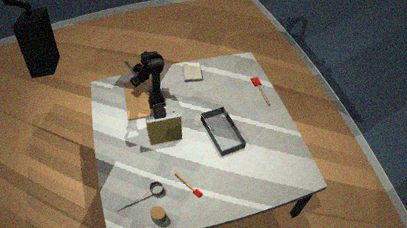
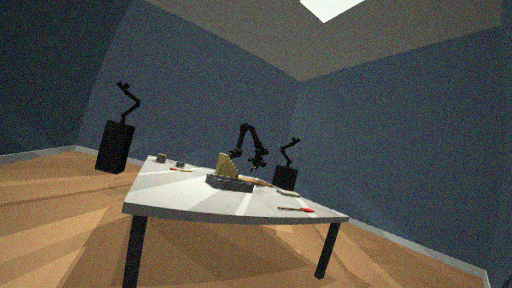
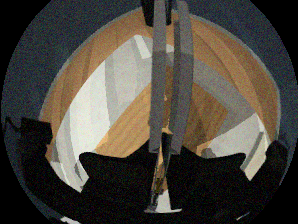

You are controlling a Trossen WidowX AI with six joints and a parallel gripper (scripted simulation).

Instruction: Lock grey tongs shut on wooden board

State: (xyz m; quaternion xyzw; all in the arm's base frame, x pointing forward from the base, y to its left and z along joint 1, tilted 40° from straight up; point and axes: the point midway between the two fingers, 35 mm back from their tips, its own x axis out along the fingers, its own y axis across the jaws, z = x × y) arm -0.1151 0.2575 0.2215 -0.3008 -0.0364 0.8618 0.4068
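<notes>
Right now my gripper tip is 1 cm short of the wooden board, 1 cm to the left of it and 13 cm above it. From my gripper tip the other things lie so: roasting tin: 49 cm ahead, 37 cm to the right, 11 cm below; red spatula: 82 cm ahead, 1 cm to the right, 13 cm below; pale block: 37 cm ahead, 20 cm to the left, 12 cm below.
</notes>
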